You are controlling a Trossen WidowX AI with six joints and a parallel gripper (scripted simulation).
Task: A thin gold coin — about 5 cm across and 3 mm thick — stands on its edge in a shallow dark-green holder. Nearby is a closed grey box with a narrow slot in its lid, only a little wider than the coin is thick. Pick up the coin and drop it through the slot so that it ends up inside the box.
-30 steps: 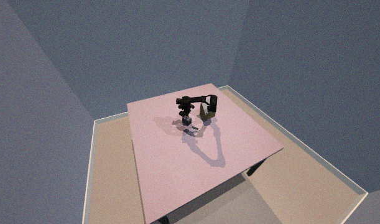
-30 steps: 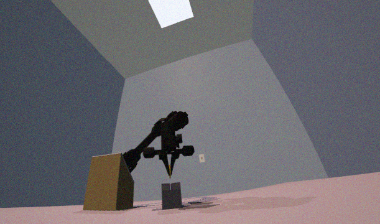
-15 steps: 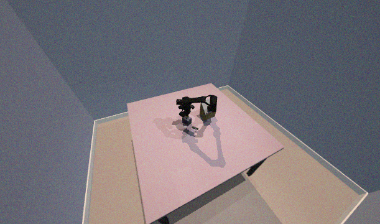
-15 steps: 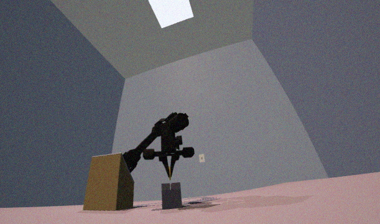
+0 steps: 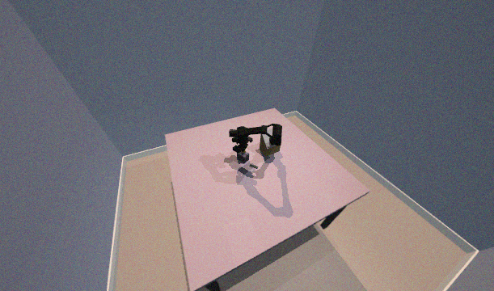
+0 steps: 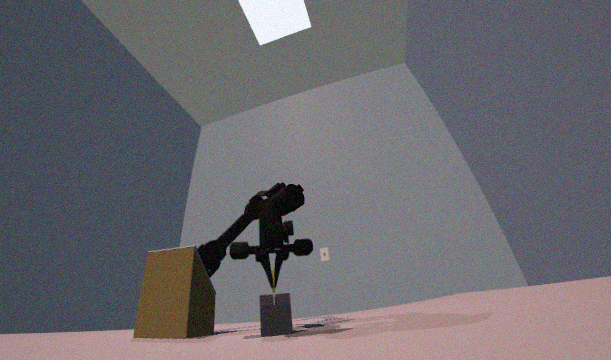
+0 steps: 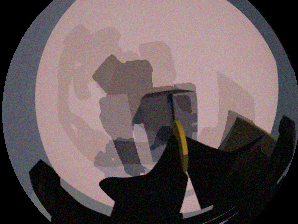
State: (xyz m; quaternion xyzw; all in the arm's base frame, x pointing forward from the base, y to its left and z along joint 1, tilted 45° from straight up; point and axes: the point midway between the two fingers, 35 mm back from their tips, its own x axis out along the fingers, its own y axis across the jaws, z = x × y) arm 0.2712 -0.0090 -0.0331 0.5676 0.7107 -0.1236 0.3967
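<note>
The gold coin lies 1 cm above my gripper tip.
</note>
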